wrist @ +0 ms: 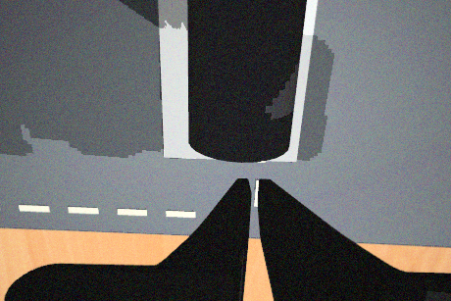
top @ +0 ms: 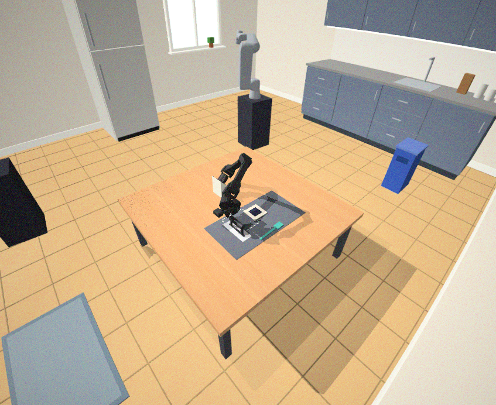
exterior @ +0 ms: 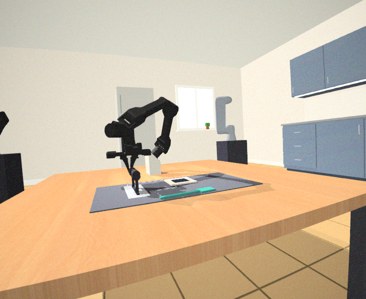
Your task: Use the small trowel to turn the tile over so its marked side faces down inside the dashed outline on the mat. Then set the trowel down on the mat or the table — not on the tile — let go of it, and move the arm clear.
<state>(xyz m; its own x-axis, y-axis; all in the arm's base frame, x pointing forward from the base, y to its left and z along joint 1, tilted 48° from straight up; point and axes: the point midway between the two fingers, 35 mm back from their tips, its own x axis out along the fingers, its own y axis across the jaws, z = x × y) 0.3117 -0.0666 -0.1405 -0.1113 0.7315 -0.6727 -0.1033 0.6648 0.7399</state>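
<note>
The trowel is 11 cm ahead of my gripper tip, 2 cm to the left of it and 2 cm below it. From my gripper tip the other things lie so: teal tool: 22 cm ahead, 21 cm to the left, 6 cm below; then tile: 2 cm ahead, 22 cm to the left, 6 cm below; then grey mat: 8 cm ahead, 18 cm to the left, 8 cm below.
</note>
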